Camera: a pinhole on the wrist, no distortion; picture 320 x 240 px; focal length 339.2 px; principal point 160.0 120.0 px. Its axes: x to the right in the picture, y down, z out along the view. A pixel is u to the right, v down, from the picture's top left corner.
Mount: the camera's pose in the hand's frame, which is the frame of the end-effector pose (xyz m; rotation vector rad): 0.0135 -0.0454 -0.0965 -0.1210 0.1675 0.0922
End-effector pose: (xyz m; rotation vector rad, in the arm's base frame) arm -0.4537 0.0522 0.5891 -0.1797 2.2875 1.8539
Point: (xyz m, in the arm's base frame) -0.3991 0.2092 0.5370
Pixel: 33.8 109.7
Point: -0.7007 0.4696 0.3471
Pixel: 275.0 39.3
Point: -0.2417 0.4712 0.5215
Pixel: outside the picture
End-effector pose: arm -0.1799 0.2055 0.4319 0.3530 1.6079 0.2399
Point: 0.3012 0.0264 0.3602
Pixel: 73.1 17.0
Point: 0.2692 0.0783 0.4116
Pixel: 57.9 55.9
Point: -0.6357 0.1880 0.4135
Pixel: behind the camera
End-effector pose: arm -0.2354 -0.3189 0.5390 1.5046 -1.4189 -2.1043
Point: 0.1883 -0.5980 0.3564
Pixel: behind the camera
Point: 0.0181 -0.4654 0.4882
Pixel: behind the camera
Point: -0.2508 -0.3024 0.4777
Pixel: 163.1 60.0
